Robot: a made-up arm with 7 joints.
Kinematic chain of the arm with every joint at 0, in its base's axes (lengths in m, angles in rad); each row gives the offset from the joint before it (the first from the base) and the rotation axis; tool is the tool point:
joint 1: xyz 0 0.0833 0 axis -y
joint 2: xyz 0 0.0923 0 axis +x
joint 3: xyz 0 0 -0.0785 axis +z
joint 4: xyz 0 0 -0.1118 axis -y
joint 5: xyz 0 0 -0.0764 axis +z
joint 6: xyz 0 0 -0.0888 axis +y
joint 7: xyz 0 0 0 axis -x
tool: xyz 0 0 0
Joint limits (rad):
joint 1: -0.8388..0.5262
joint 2: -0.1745..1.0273
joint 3: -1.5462..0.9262
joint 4: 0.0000..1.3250
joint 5: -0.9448..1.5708
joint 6: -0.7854..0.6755
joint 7: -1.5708..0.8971
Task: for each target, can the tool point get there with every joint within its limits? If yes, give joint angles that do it. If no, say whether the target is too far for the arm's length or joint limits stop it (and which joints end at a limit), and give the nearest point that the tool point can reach.
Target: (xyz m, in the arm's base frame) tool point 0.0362 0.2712 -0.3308
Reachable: yes | joints 0.0004 0.4674 -1.0554 0.4590 -0.6509 -0.2956 -1.0047
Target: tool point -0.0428 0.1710 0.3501
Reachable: no: joint limits stop it (at a limit: joint 1, joint 2, joint 3, joint 4) | nearest point 0.0881 0.4391 0.0401 | short by 0.430 m
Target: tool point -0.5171 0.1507 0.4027
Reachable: no: too far | nearest point -0.2015 0.1164 -0.1863 | short by 0.669 m
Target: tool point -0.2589 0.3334 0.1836
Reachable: no: joint limits stop it (at a limit: joint 1, joint 2, joint 4) | nearest point -0.1367 0.4799 -0.1229 | short by 0.361 m
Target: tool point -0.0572 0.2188 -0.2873
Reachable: yes | joints -0.7265 0.0262 0.2420 1.1761 1.1502 0.4542 -0.4814
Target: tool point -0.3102 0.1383 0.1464
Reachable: no: joint limits stop it (at a limit: joint 1, joint 3, joint 4) | nearest point -0.1984 0.0997 -0.1836 | short by 0.351 m
